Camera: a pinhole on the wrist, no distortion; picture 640 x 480 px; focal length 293.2 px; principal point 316.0 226.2 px. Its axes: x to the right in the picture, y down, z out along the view. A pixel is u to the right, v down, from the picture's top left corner.
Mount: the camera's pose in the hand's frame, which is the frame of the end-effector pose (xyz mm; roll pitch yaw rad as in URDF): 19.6 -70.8 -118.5 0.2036 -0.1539 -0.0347
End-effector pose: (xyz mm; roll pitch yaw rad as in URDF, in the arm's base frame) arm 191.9 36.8 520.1 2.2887 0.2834 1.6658
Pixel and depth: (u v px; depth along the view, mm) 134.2 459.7 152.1
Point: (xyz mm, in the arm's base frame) 243.7 -54.5 538.3
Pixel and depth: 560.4 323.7 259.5
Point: 286.4 188.4 318.2
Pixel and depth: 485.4 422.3 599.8
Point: 746.2 279.6 208.1
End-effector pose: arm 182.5 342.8 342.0 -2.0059 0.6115 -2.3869
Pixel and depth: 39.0 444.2 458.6
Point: 746.2 574.5 364.8
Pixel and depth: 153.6 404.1 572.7
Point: 790.0 442.9 279.5
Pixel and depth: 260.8 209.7 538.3
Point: 566.4 112.2 456.1
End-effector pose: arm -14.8 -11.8 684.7 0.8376 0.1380 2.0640
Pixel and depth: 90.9 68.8 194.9
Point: 207.6 -92.4 572.0
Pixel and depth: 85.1 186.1 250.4
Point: 232.5 -128.1 663.6
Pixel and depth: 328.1 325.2 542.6
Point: 277.5 143.8 987.5
